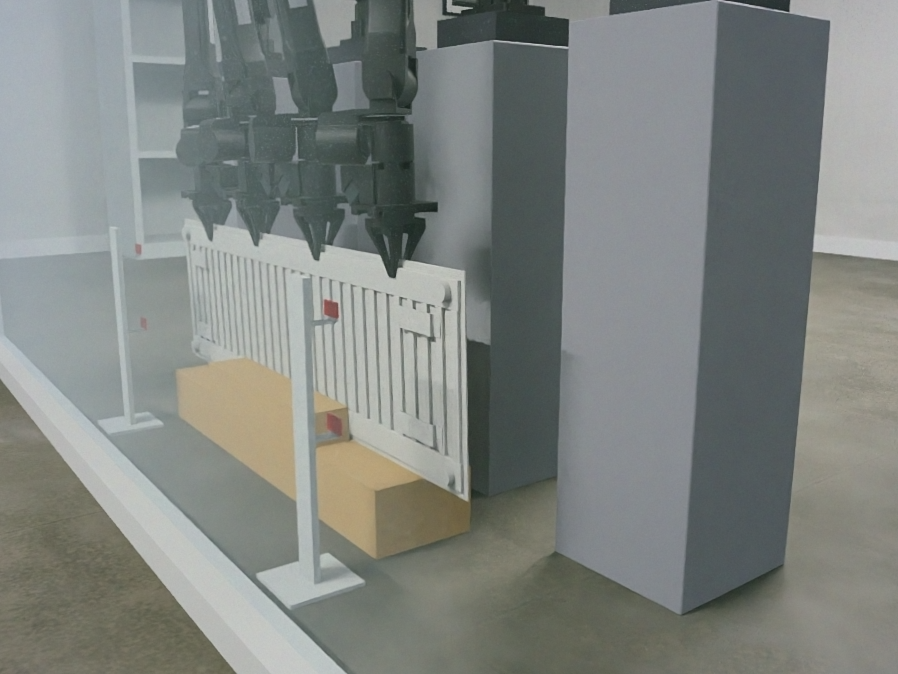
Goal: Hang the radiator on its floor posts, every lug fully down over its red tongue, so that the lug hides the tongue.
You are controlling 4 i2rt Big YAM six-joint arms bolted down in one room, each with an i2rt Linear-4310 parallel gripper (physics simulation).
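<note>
The white radiator (377, 340) is upright, its lower edge at the ochre block (427, 515); whether it rests there is hard to tell. Lug plates (417, 319) (417, 433) show at its near end. The near floor post (301, 449) has two red tongues (331, 309) (334, 424); the far floor post (121, 326) has two more (137, 248) (142, 323). All four tongues show, uncovered, apart from the radiator. Four grippers, rightmost (392, 273), centre-right (316, 256), centre-left (256, 242) and leftmost (210, 237), point down with fingertips together at the radiator's top edge, seemingly shut on it.
Tall grey pedestals (631, 290) (456, 181) stand behind and to the right of the radiator. A white shelf unit (134, 108) stands at the back left. A pale ledge (145, 507) runs along the lower left in front of the posts, with a hazy pane above it.
</note>
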